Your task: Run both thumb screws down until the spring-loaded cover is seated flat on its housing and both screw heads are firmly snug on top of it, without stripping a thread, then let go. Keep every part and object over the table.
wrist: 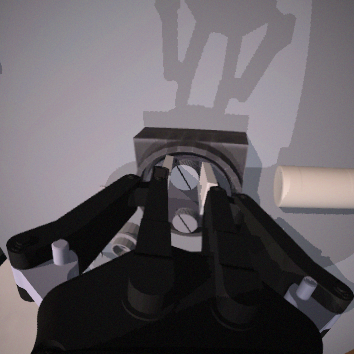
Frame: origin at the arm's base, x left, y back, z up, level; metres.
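Where they show: gripper, between the fingertips: [185, 170].
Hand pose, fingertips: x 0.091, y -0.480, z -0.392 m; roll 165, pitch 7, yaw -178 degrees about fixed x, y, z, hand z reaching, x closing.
Things, the pixels of their centre, and the offset from my fingertips. "pt": a spot on its surface instead.
- far thumb screw, middle of its body: [186, 169] dx -0.001, dy +0.002, dz -0.008 m
- cover, middle of its body: [187, 189] dx -0.008, dy +0.033, dz -0.015 m
- housing, a spot on its surface: [236, 148] pt dx -0.045, dy -0.033, dz -0.016 m
- cream cylinder, middle of its body: [335, 187] dx -0.182, dy -0.018, dz -0.031 m
- small grey hollow round part, middle of its body: [127, 240] dx +0.069, dy +0.185, dz -0.031 m
The far thumb screw [184, 178], with a round slotted head and ridged rim, stands on the cover [183, 200] inside the housing's ring. The near thumb screw [185, 221] has the same slotted head and stands nearer the gripper's base. The housing [236, 148] is a grey block with a round raised rim. My gripper [185, 170] is shut on the far thumb screw, with one pale pad on each side of its head. The fingers hide the left and right parts of the cover. Whether the cover is flat on the housing cannot be told from this view.
A cream cylinder [317, 187] lies to the right of the housing. A small grey hollow round part [123, 241] shows left of the fingers, partly hidden. A pale beige surface shows at the lower left edge. The arm's shadow falls beyond the housing.
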